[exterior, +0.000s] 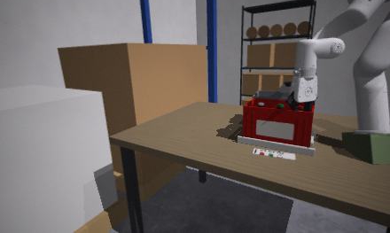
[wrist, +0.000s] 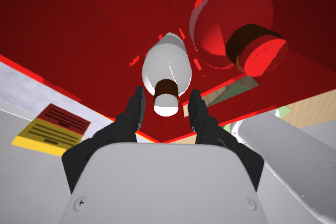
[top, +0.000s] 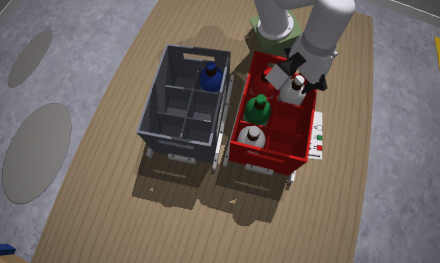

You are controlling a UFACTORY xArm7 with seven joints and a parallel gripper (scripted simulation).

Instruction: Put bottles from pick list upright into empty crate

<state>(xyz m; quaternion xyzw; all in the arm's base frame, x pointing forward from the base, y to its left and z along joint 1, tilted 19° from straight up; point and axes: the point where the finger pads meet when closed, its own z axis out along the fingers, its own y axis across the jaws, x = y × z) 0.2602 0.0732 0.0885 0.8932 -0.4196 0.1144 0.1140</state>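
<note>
My hand is 1 cm past the red-label bottle, 9 cm to the left of it and 7 cm above it. The rest, counted from my hand: green bottle 7 cm ahead, 11 cm to the right, 7 cm below; pick list 10 cm ahead, 9 cm to the left, 15 cm below; red crate 8 cm ahead, 6 cm to the right, 7 cm below.
</note>
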